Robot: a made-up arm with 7 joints. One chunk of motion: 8 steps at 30 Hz.
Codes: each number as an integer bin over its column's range. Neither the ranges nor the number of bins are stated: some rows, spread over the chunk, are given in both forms.
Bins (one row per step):
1: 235 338 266 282 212 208
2: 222 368 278 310 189 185
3: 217 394 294 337 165 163
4: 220 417 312 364 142 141
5: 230 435 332 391 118 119
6: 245 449 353 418 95 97
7: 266 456 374 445 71 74
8: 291 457 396 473 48 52
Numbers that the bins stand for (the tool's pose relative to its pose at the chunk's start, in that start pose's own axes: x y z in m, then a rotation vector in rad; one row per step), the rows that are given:
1: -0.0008 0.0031 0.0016 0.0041 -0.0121 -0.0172
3: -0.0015 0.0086 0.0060 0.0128 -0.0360 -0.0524
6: -0.0004 0.0139 0.0153 0.0254 -0.0717 -0.1041
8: 0.0014 0.0147 0.0220 0.0341 -0.0956 -0.1393
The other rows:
2: -0.0013 0.0060 0.0035 0.0085 -0.0238 -0.0352
4: -0.0014 0.0108 0.0088 0.0170 -0.0477 -0.0696
5: -0.0010 0.0126 0.0120 0.0212 -0.0600 -0.0868
7: 0.0004 0.0146 0.0186 0.0297 -0.0839 -0.1221

